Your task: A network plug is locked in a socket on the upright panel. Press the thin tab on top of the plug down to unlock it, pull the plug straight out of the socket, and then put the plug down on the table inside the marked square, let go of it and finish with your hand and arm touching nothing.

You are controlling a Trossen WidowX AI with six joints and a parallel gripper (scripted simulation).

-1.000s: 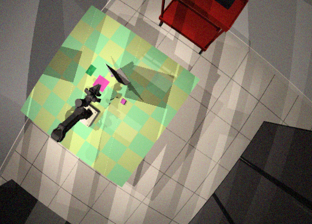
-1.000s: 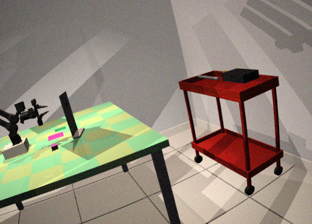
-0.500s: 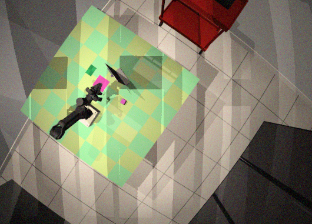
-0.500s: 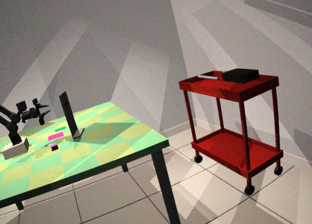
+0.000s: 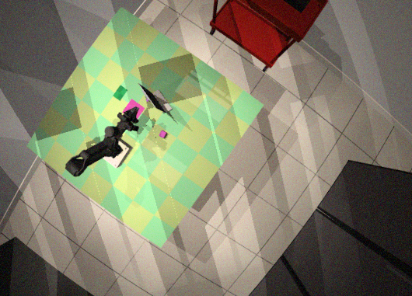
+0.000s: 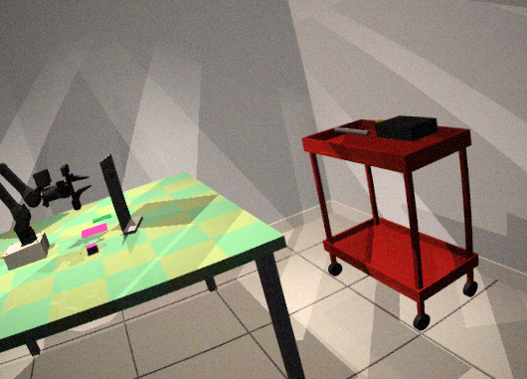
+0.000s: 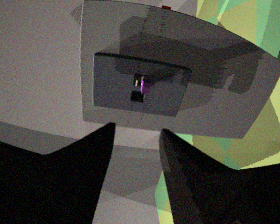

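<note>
My gripper tip is 8 cm short of the network plug and 1 cm to the left of it. Round my gripper tip: upright panel (10 cm ahead, 9 cm below, 1 cm to the right); magenta square (23 cm below, 8 cm to the left, 8 cm behind).
</note>
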